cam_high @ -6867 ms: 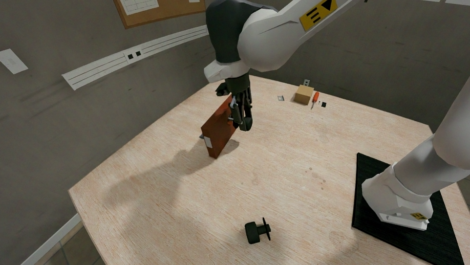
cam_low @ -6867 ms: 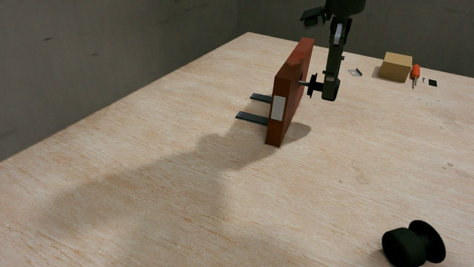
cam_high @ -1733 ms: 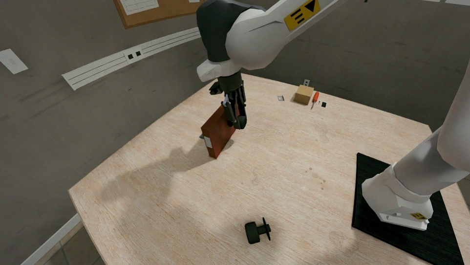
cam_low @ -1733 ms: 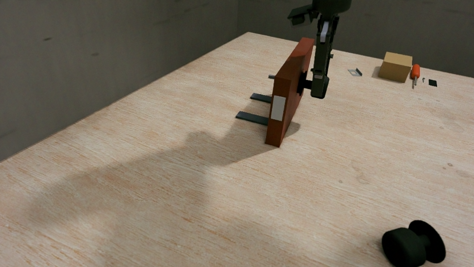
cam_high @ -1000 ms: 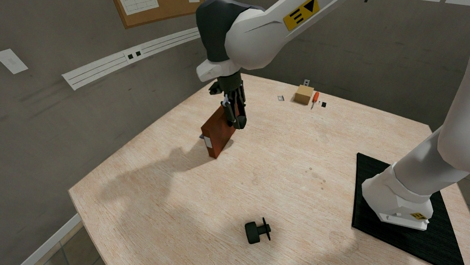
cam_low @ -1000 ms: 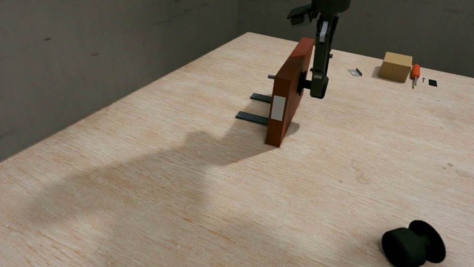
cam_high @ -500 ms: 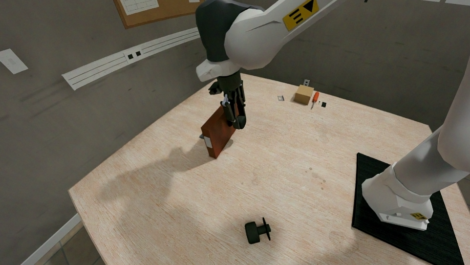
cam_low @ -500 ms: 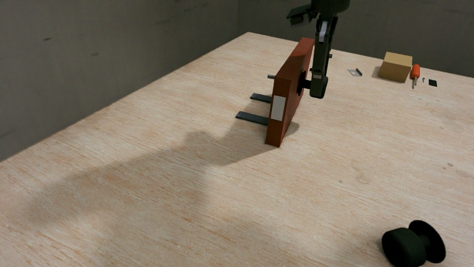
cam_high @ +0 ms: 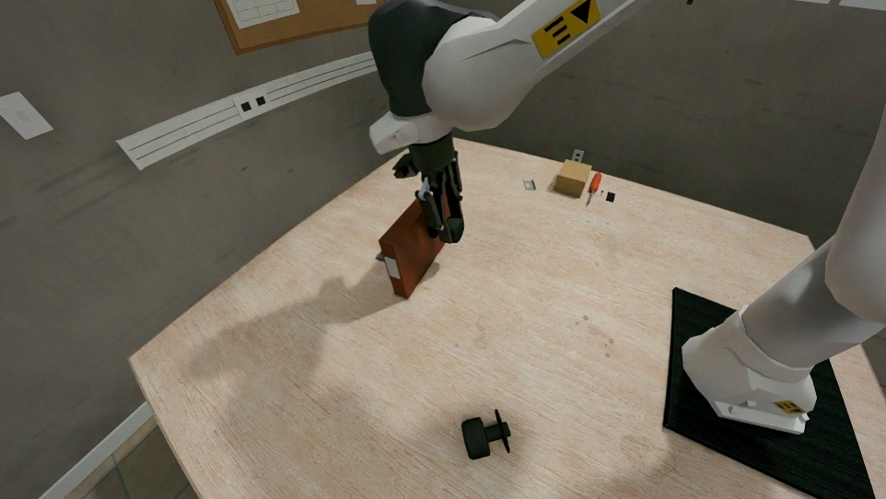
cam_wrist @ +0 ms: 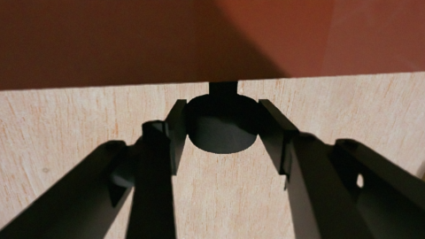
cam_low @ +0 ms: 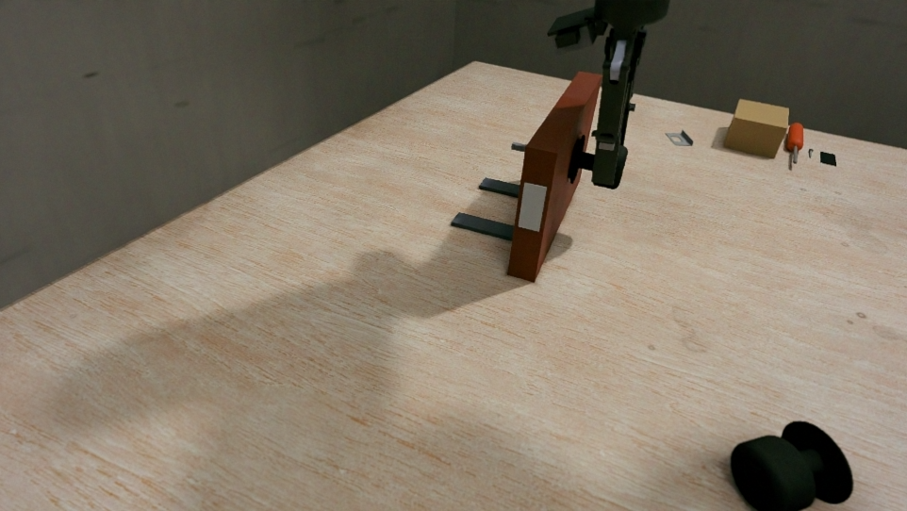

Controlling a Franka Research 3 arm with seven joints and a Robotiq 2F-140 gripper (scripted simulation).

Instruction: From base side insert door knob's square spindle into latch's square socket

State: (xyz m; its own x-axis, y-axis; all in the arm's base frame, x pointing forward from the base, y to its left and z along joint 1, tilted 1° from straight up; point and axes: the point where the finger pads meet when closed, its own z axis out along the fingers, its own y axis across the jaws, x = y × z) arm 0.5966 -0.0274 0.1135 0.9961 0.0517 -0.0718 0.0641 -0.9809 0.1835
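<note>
The black door knob lies 40 mm ahead of my hand and 30 mm below it. Round my hand: red-brown wooden door slab: 60 mm ahead, 30 mm below; grey latch plate: 50 mm ahead, 150 mm to the left, 30 mm below; tan box: 200 mm behind, 490 mm to the right, 100 mm below.
</note>
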